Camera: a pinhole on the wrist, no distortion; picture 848 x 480 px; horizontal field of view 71.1 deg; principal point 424.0 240.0 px. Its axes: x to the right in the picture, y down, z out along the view. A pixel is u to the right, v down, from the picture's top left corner.
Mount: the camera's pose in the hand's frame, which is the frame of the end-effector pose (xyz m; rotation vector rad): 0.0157 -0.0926 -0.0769 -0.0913 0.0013 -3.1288
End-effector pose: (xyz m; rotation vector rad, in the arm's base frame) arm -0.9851 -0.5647 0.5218 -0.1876 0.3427 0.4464
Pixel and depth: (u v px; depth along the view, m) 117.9 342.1 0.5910
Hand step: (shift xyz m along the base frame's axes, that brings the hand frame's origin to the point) 0.5271 0.0935 0.3488
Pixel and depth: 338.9 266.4 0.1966
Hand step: 0.1258 -0.0385 0.0992
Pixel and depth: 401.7 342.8 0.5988
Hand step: 0.2982 -0.0147 0.4741
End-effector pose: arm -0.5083 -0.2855 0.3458 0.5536 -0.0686 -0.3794
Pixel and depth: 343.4 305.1 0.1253
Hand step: -0.0059 -0.1216 -0.0172
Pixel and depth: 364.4 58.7 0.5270
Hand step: 0.0399 -0.2053 0.4119
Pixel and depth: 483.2 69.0 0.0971
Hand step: -0.0144 -0.0653 -0.0169
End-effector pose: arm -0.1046 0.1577 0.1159 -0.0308 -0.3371 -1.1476
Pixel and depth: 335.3 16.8 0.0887
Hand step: -0.0434 -0.0524 0.0110
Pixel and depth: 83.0 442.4 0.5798
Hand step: -0.2356 -0.3665 0.5223
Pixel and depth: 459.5 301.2 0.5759
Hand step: -0.2546 0.0203 0.4564
